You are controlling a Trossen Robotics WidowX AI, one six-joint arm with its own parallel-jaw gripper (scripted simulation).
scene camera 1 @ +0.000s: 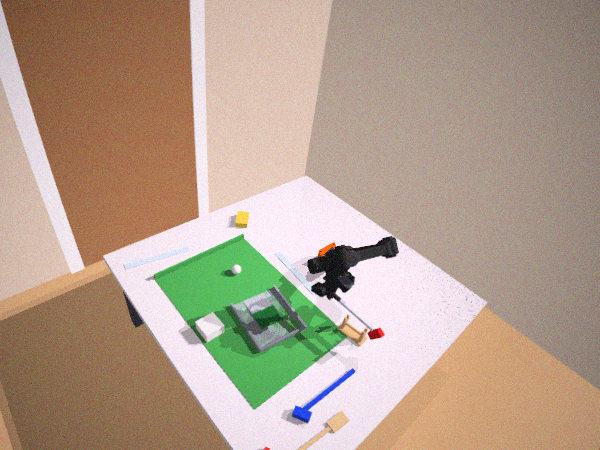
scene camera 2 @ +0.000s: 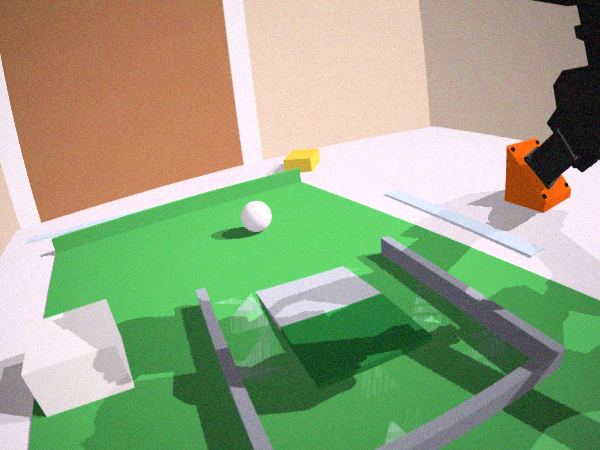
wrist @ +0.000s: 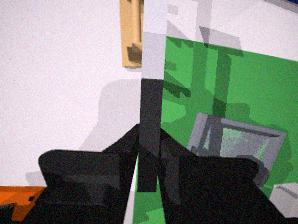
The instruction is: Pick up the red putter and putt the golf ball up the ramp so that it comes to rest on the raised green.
Labels:
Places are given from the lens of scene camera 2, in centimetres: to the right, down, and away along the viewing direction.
yellow block (scene camera 2: 306,160): 1, -14, 84
white block (scene camera 2: 74,358): -17, 10, 24
white golf ball (scene camera 2: 256,216): -6, -1, 53
The marked spots on the yellow block and the white block are 66 cm apart.

